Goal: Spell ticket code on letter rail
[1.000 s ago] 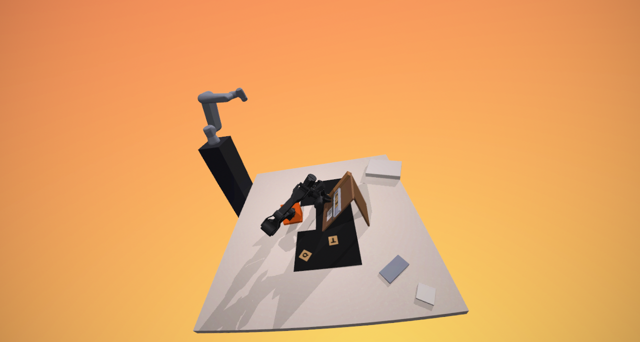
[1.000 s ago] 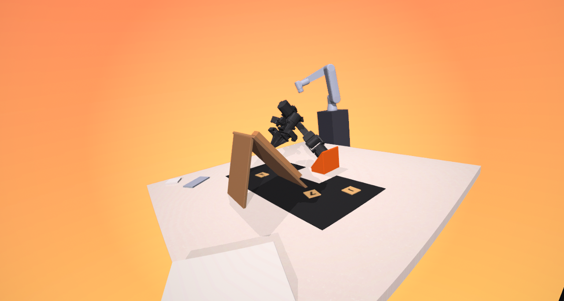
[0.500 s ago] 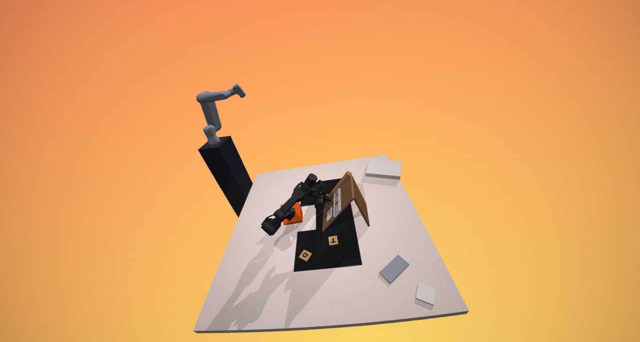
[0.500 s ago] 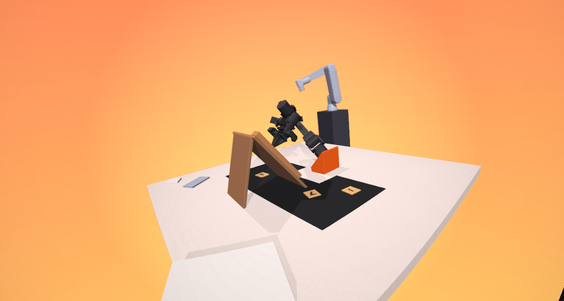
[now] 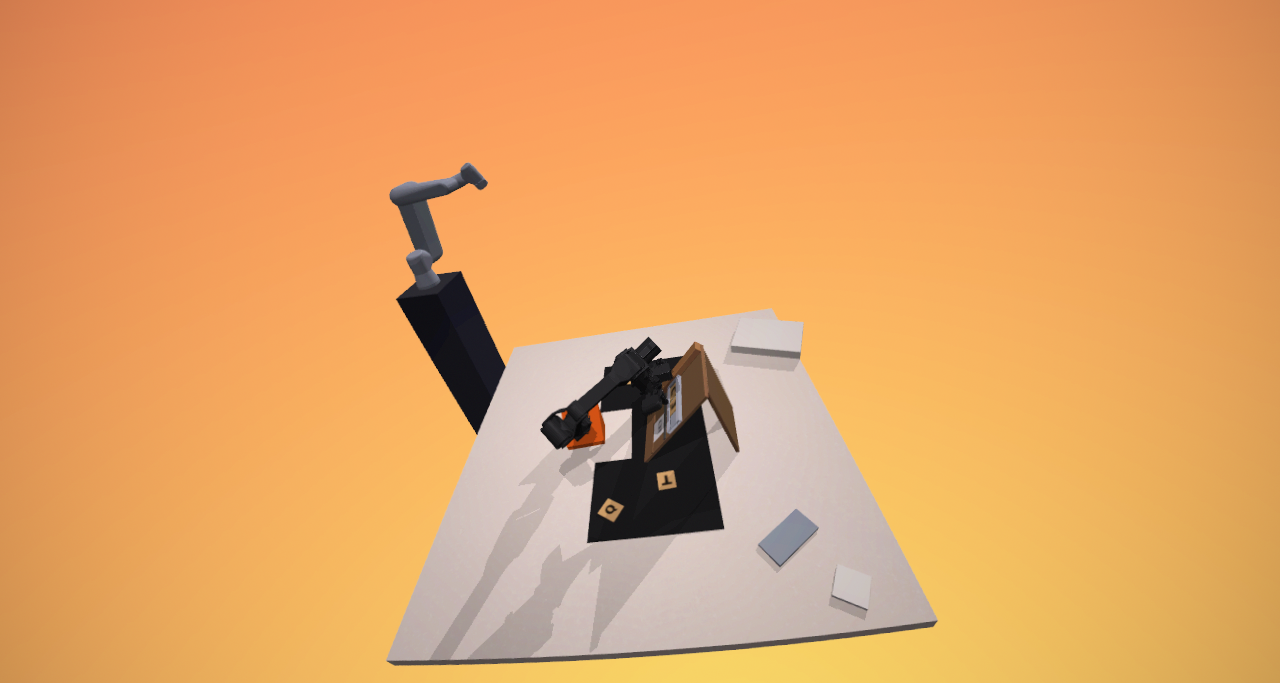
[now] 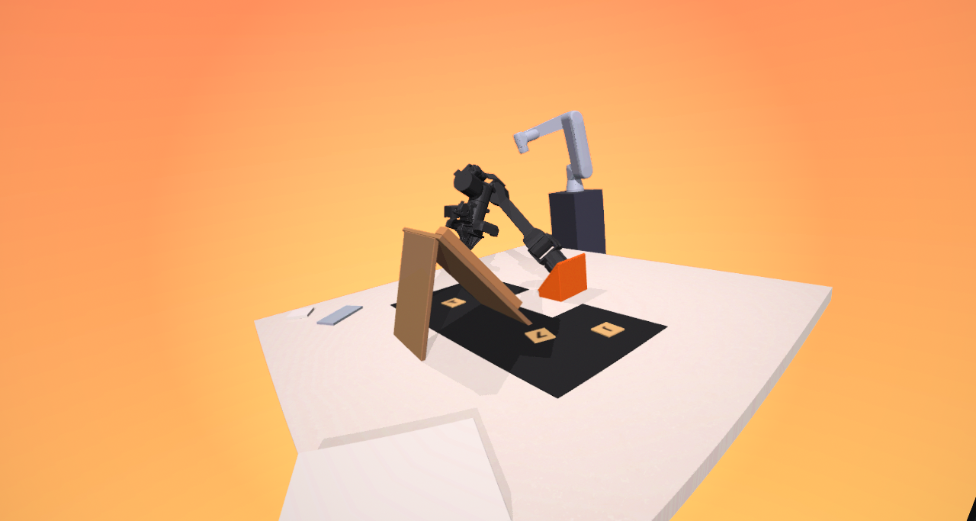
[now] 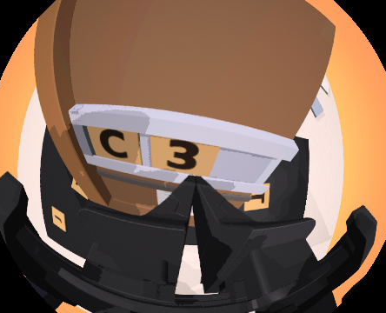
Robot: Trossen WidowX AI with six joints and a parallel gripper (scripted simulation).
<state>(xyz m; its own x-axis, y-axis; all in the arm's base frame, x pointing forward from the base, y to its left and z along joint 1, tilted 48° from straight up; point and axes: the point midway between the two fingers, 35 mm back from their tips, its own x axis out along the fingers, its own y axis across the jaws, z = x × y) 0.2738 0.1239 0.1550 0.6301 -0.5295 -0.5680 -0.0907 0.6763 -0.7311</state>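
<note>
My gripper tip is 10 cm above the white ticket and 4 cm past it. Also, from my gripper tip: black mat: 18 cm below, 12 cm behind, 5 cm to the left; then grey slab: 33 cm to the right, 31 cm ahead, 18 cm below; then white square: 45 cm to the right, 43 cm ahead, 18 cm below.
</note>
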